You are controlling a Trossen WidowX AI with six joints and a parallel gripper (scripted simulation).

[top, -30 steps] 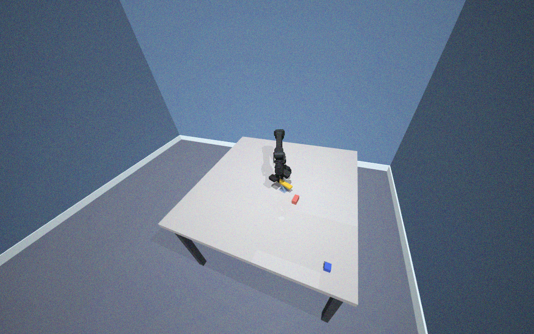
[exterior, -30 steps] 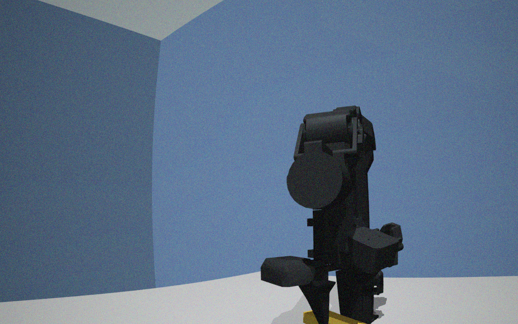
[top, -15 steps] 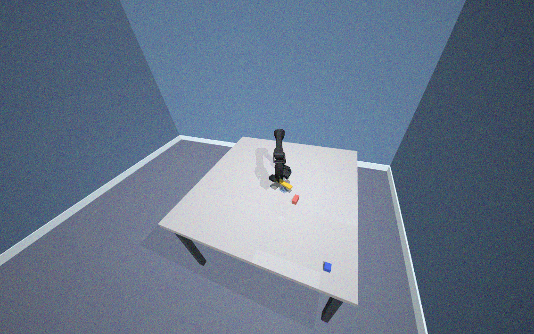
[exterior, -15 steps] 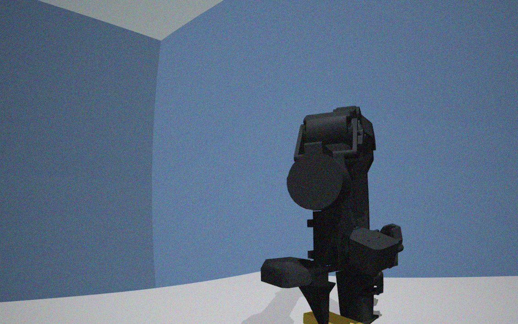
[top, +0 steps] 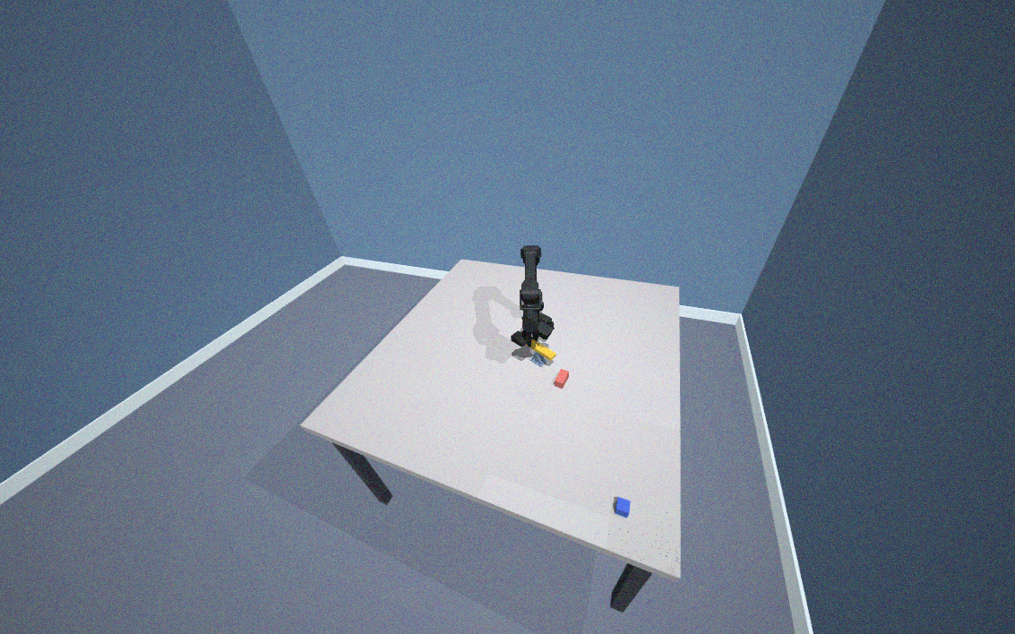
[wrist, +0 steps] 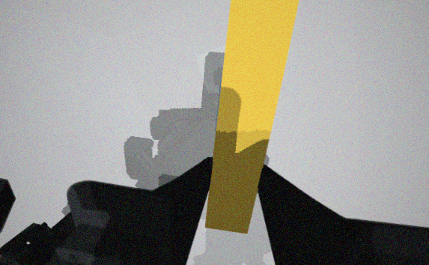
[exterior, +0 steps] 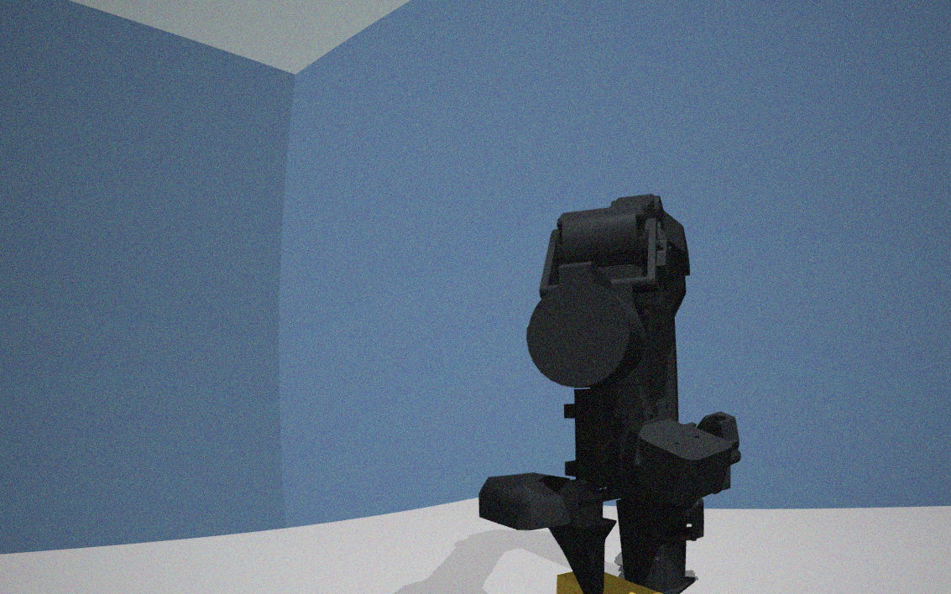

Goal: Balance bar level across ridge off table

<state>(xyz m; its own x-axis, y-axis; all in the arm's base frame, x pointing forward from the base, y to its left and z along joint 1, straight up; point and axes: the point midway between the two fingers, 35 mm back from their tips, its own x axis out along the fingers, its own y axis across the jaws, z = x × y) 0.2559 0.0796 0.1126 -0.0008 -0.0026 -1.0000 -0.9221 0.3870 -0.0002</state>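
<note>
Now: gripper tip 30 mm to the right of the yellow bar and 10 mm short of it. The rest, counted from my gripper tip: red block (150 mm to the left, 90 mm ahead, 60 mm below); then blue block (480 mm ahead, 420 mm to the left, 60 mm below).
</note>
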